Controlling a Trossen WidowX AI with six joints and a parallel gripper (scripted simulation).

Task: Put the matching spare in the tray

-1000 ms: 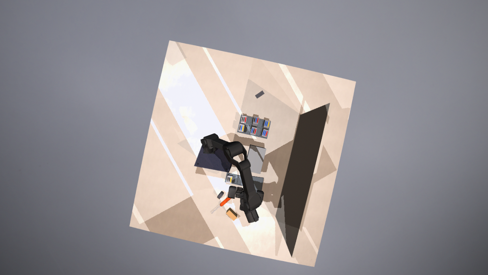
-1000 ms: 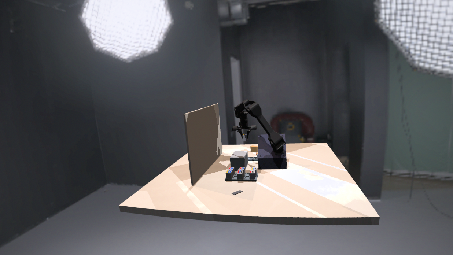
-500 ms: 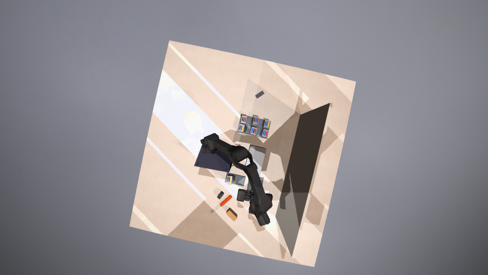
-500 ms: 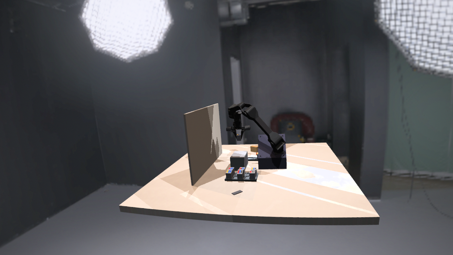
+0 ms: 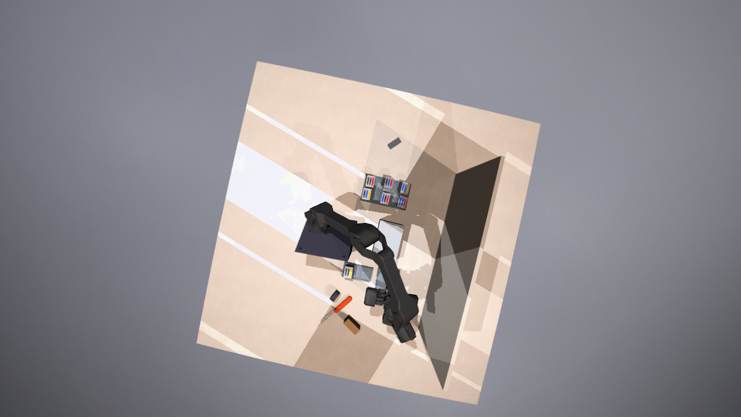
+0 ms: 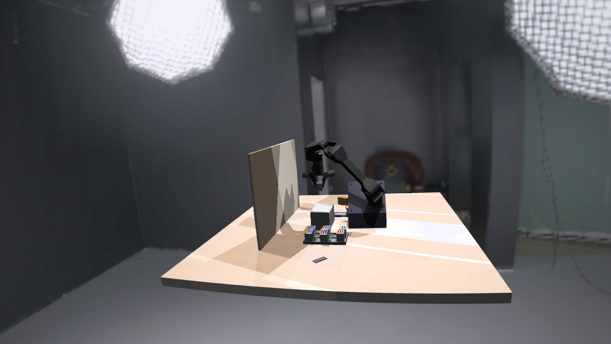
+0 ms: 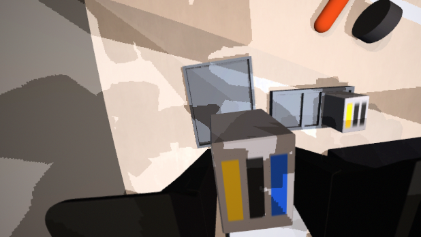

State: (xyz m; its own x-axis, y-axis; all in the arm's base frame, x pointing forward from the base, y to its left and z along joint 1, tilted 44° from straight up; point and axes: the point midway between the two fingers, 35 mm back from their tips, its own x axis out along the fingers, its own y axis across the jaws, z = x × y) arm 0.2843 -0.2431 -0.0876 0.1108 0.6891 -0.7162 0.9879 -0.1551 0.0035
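Right now my gripper tip is 160 mm above the flat grey tray. Also, from my gripper tip: grey mounted unit 10 mm behind, 200 mm to the left, 110 mm below; tall brown panel 220 mm ahead, 150 mm to the left, 60 mm above; dark holder 130 mm behind, 40 mm to the left, 160 mm below.
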